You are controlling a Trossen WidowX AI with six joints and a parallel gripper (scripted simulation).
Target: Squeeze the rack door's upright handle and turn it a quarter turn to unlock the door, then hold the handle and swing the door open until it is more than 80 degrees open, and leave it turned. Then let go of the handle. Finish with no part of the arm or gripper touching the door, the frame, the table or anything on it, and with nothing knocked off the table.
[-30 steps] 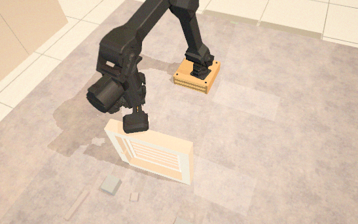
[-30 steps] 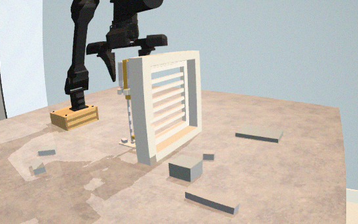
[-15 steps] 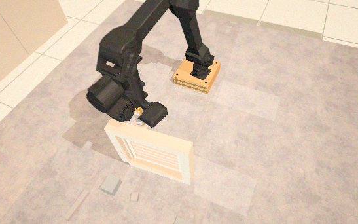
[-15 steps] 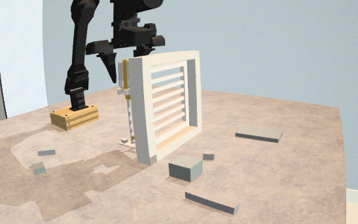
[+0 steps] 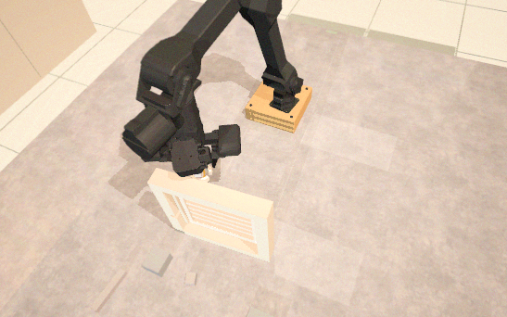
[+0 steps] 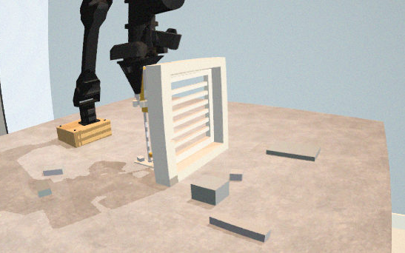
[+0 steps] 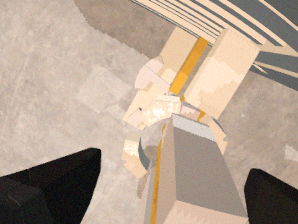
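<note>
The upright handle lies 3 cm below my gripper tip and 1 cm to the left of it. The rest, counted from my gripper tip: flat slab: 27 cm to the left, 20 cm ahead, 16 cm below; then long bar: 29 cm ahead, 16 cm below, 5 cm to the right.
</note>
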